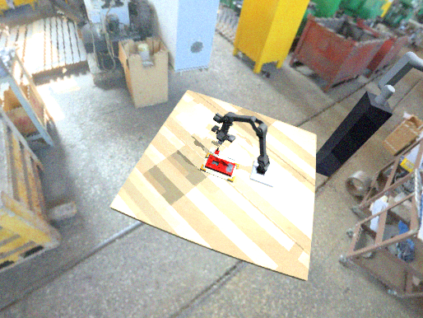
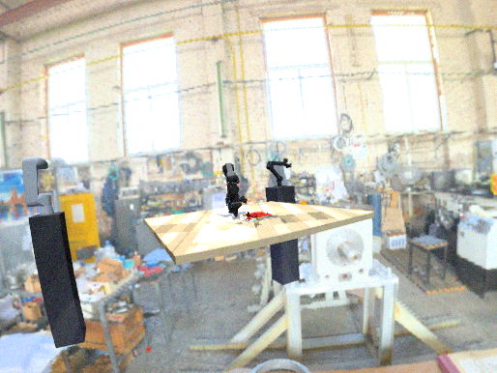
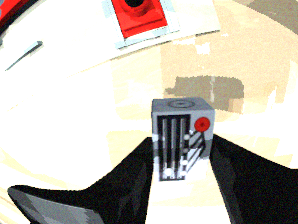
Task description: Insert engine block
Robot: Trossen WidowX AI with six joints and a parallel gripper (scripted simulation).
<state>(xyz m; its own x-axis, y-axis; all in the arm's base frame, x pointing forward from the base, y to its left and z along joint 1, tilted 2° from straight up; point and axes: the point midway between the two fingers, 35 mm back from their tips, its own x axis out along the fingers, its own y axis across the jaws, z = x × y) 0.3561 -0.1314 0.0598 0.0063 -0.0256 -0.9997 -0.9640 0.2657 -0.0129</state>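
My gripper tip is 100 mm to the right of the black upright peg and 10 mm above it. Round my gripper tip: grey engine block 10 mm below.
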